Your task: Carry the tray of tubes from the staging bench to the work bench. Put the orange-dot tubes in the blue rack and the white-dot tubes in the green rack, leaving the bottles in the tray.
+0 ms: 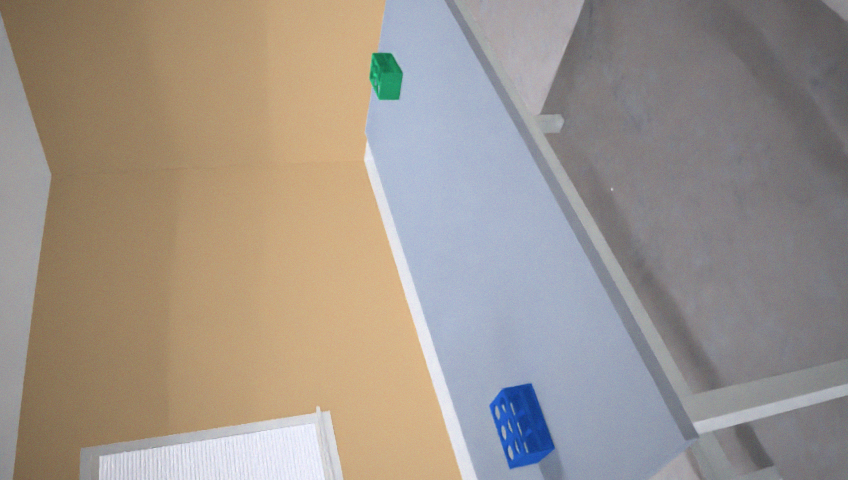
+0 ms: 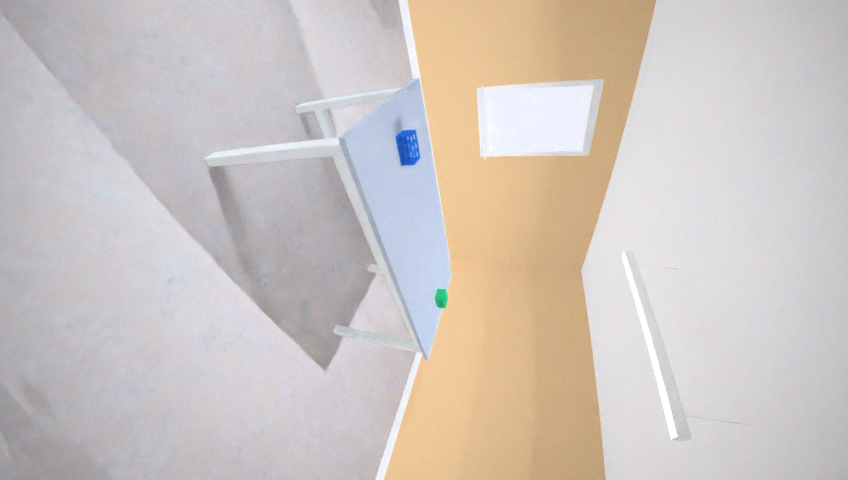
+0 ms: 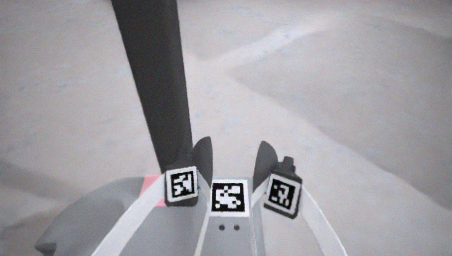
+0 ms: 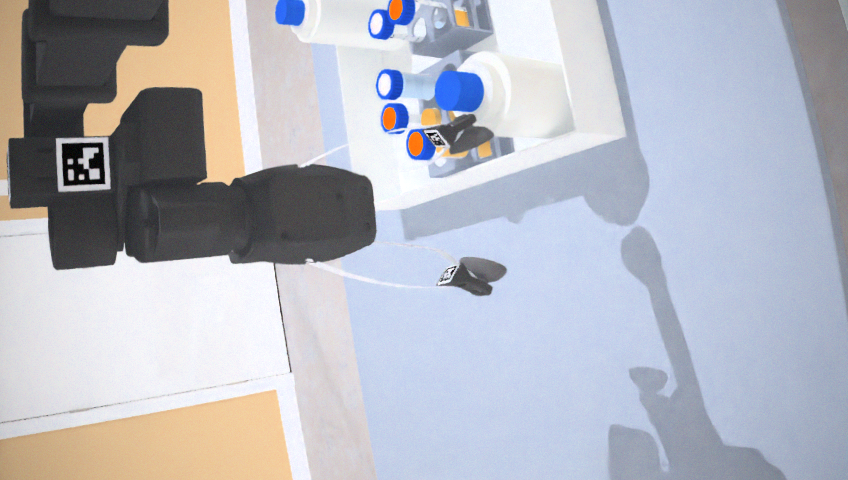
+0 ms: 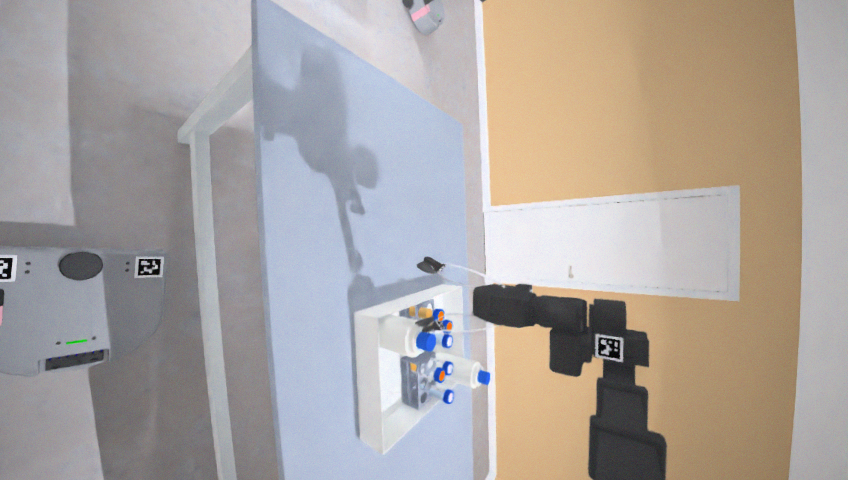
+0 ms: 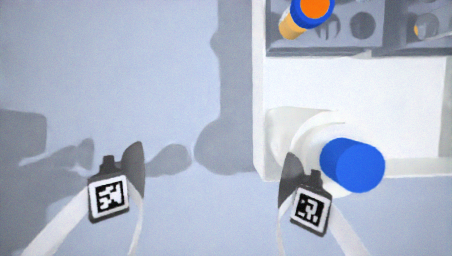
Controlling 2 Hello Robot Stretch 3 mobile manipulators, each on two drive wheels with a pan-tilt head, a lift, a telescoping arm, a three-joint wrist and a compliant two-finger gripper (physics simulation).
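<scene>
The blue rack [image 1: 532, 425] [image 2: 408, 147] and green rack [image 1: 389, 77] [image 2: 440, 298] stand apart on the work bench [image 1: 487, 208] [image 2: 398, 208]. The white tray [image 4: 586, 65] [image 5: 370, 380] [image 6: 258, 100] is on the staging bench [image 4: 476, 368] [image 5: 404, 178] [image 6: 125, 65]. It holds two blue-capped bottles [image 4: 529, 95] [image 5: 464, 369], orange-dot tubes [image 4: 394, 117] [image 5: 440, 374] [image 6: 314, 7] and white-dot tubes [image 4: 389, 83] [image 5: 448, 396]. The r2 gripper [image 4: 480, 205] [image 6: 212, 167] is wide open, one finger over the tray near a bottle, the other outside. The r1 gripper [image 3: 234, 159] is partly open, with nothing between its fingers.
Grey inner racks [image 5: 410, 386] hold the tubes inside the tray. A robot base [image 5: 425, 16] stands on the floor beyond the staging bench. A white door [image 5: 612, 243] is in the tan wall. A dark mast [image 3: 155, 75] rises beside the r1 gripper.
</scene>
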